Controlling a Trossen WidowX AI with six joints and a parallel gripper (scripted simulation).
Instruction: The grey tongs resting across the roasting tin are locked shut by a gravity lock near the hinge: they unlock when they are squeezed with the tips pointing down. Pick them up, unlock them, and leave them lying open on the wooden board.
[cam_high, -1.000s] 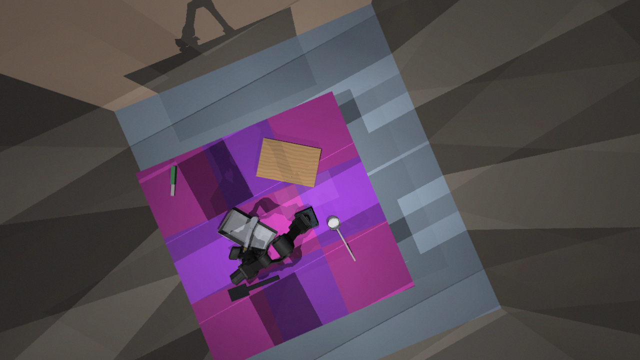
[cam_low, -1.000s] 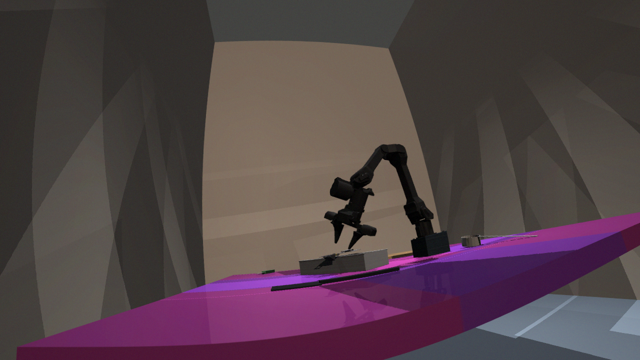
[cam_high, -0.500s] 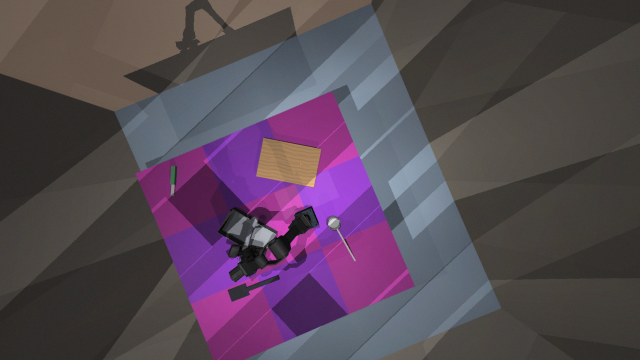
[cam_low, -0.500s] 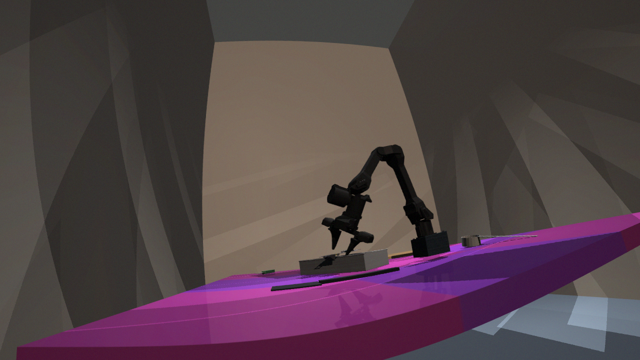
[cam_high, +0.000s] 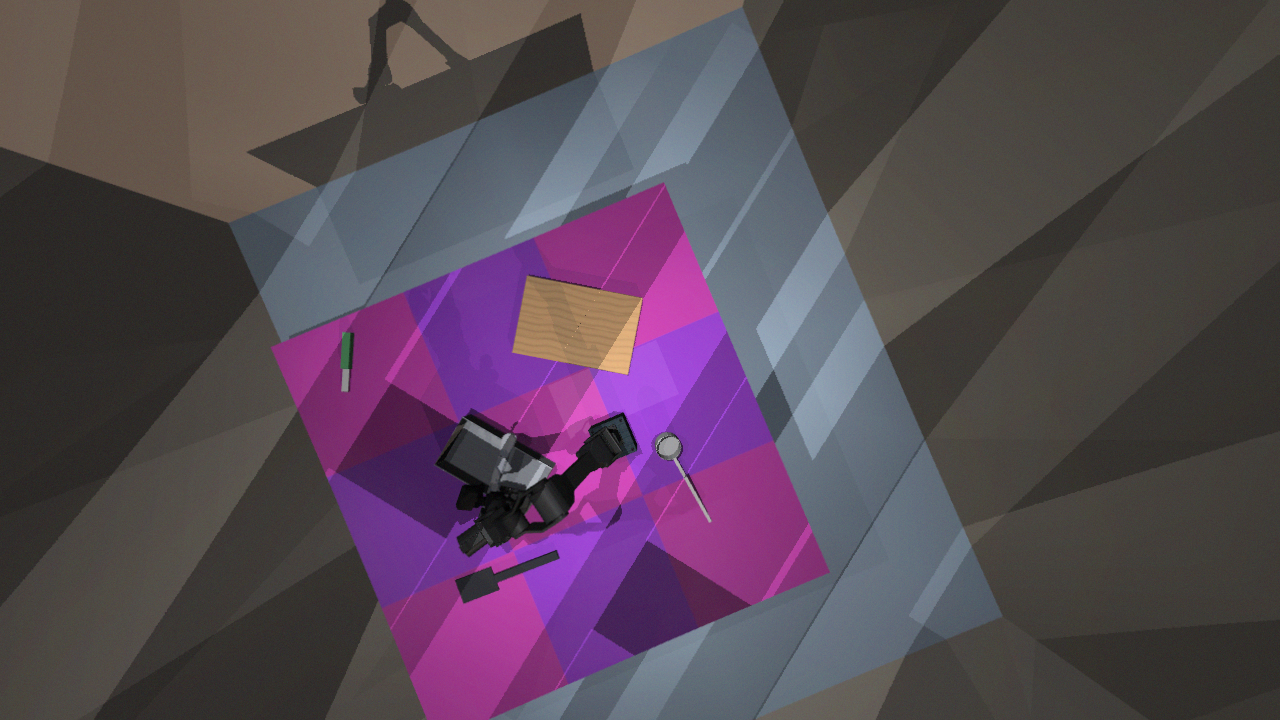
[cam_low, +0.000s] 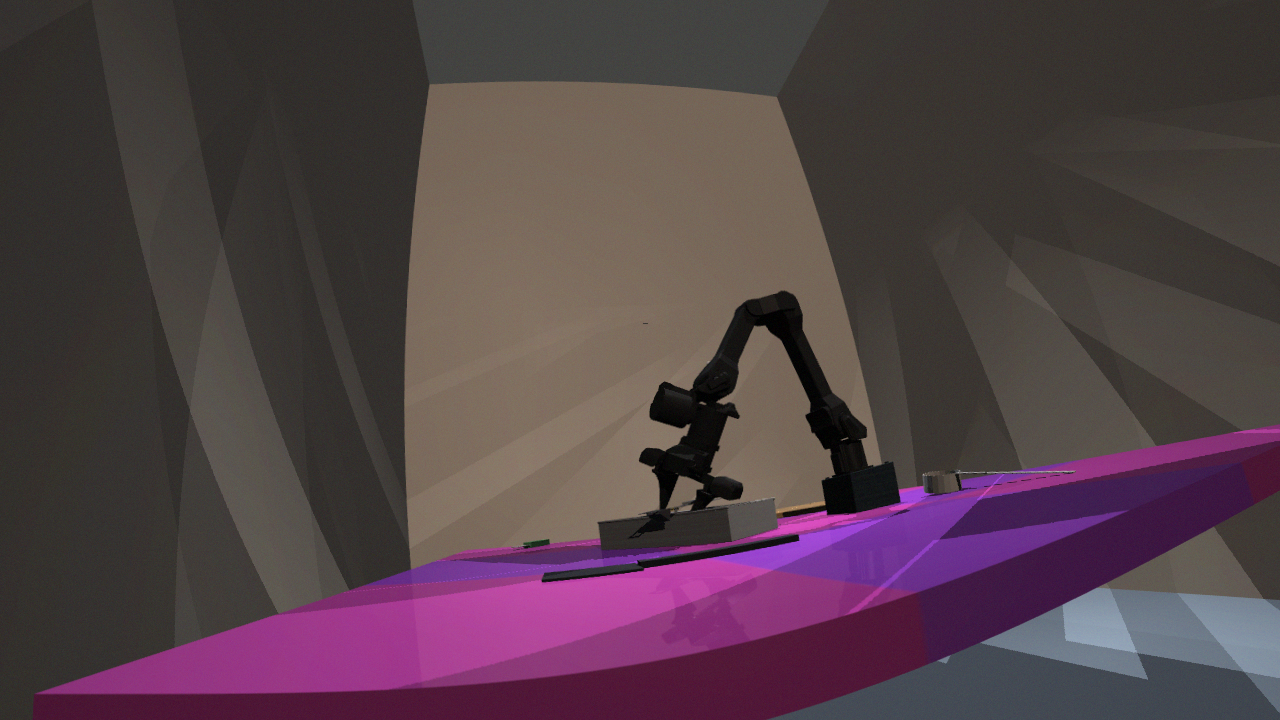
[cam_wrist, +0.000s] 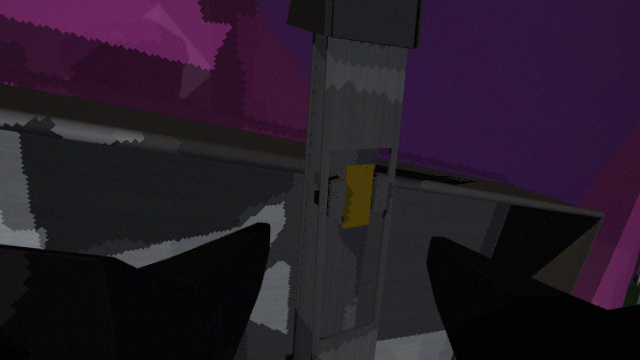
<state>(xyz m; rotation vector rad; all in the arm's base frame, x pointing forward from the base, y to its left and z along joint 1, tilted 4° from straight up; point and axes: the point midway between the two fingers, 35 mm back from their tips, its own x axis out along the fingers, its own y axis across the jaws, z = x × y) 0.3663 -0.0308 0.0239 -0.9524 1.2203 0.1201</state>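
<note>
Now: gripper tip 1 cm short of the yellow lock piece, 2 cm to the right of it and 2 cm below it. From my gripper tip the other things lie so: roasting tin 4 cm behind, 5 cm to the right, 2 cm below; then wooden board 45 cm behind, 30 cm to the right, 4 cm below; then black spatula 12 cm ahead, 26 cm to the left, 5 cm below.
</note>
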